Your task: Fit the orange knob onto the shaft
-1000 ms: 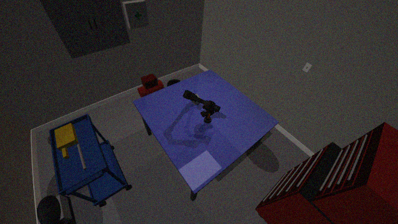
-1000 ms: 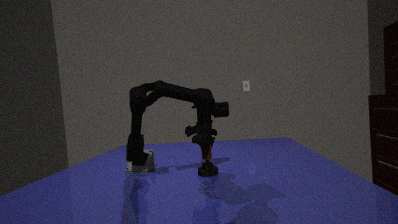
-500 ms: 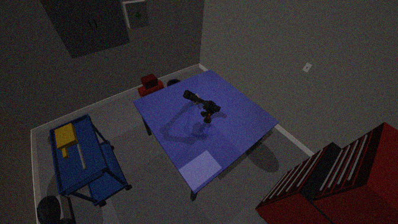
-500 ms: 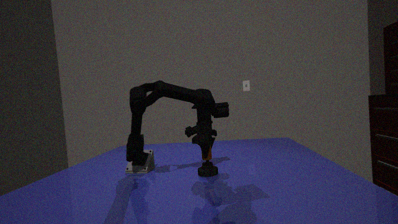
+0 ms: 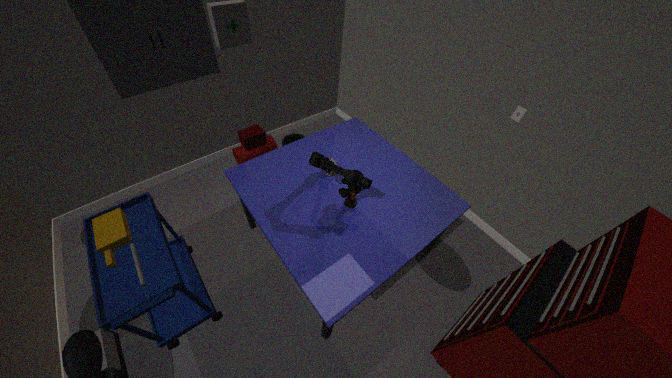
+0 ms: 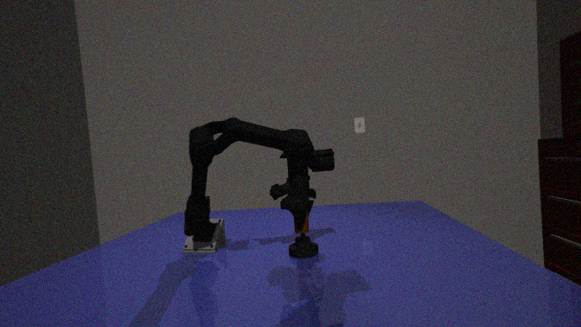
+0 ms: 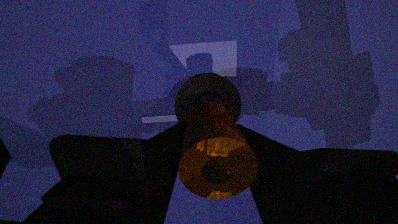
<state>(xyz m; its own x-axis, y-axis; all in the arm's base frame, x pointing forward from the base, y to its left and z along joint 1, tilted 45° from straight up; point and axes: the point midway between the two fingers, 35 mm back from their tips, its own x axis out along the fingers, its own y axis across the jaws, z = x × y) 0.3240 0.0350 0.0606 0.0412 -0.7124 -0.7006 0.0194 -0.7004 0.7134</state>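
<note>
The orange knob lies 20 mm above my gripper tip. Also, from my gripper tip: dark round pedestal 40 mm below.
</note>
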